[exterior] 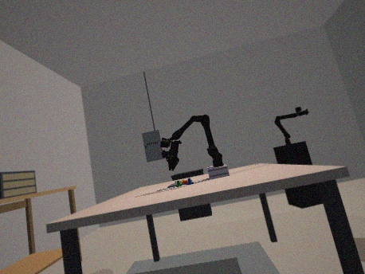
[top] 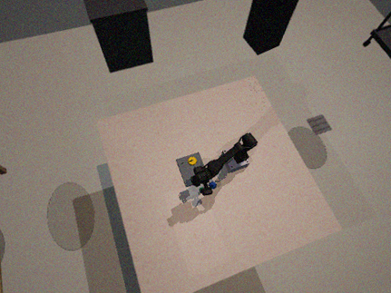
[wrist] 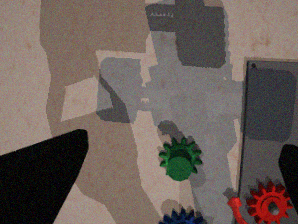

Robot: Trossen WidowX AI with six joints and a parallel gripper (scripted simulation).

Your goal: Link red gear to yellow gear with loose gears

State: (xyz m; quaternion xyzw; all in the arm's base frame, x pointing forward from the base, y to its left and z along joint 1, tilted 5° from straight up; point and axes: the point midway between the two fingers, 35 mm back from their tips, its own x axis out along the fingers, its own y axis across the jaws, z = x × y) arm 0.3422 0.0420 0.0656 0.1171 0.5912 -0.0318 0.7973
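The green gear is 30 mm behind my gripper tip, 10 mm to the left of it and 100 mm below it. From my gripper tip the other things lie so: red gear (80 mm behind, 70 mm to the right, 100 mm below); dark blue gear (110 mm behind, 10 mm to the left, 100 mm below); red arrow (90 mm behind, 40 mm to the right, 110 mm below).
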